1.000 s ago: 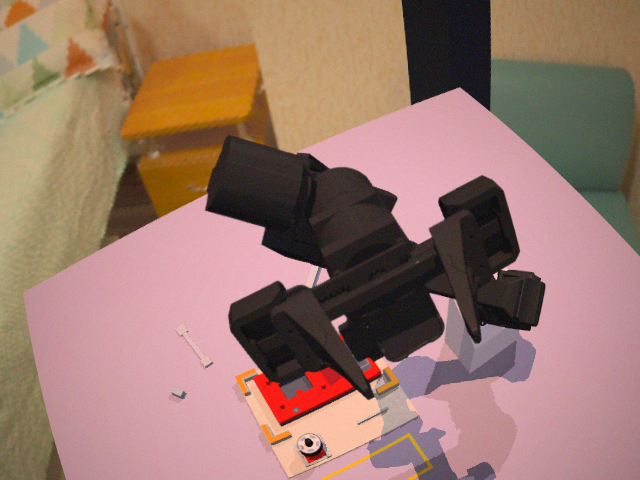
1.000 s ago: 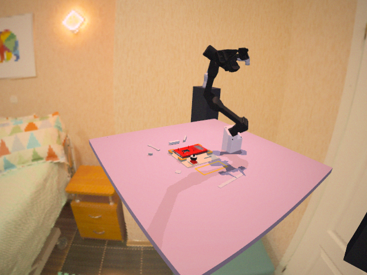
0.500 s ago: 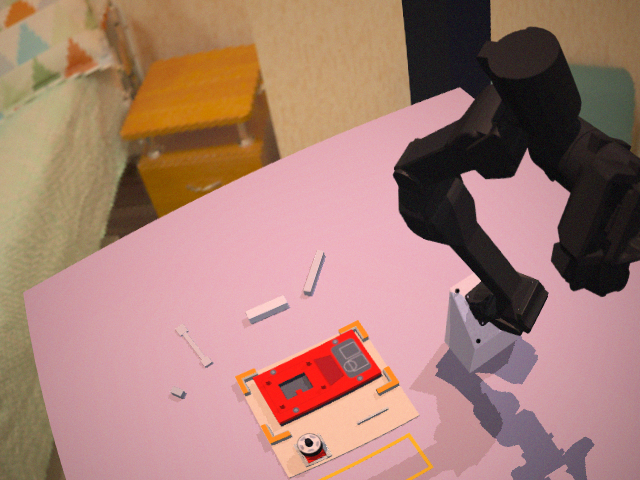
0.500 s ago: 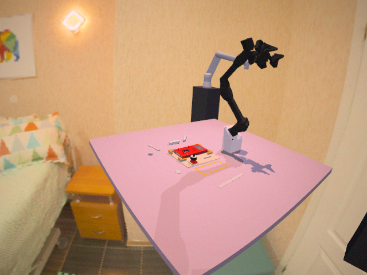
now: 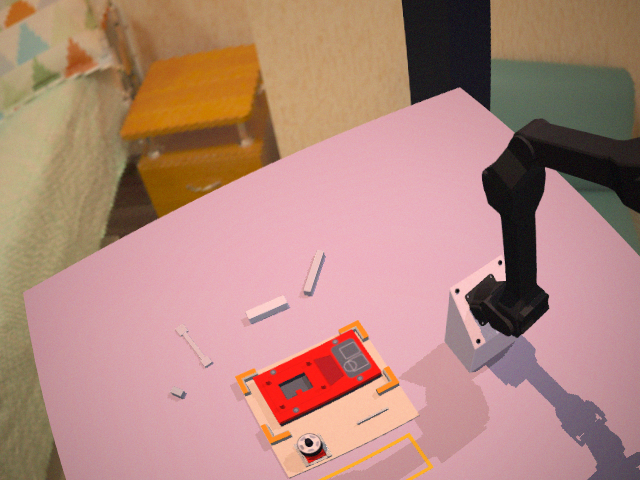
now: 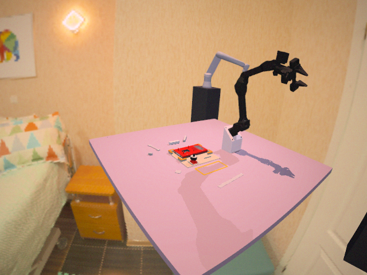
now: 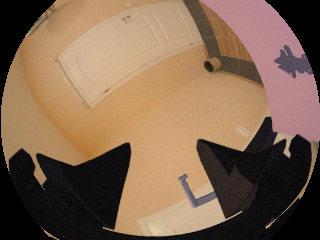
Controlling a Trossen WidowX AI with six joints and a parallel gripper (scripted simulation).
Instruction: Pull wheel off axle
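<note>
My gripper tip is 290 mm short of the wheel, 490 mm to the left of it and 530 mm above it.
</note>
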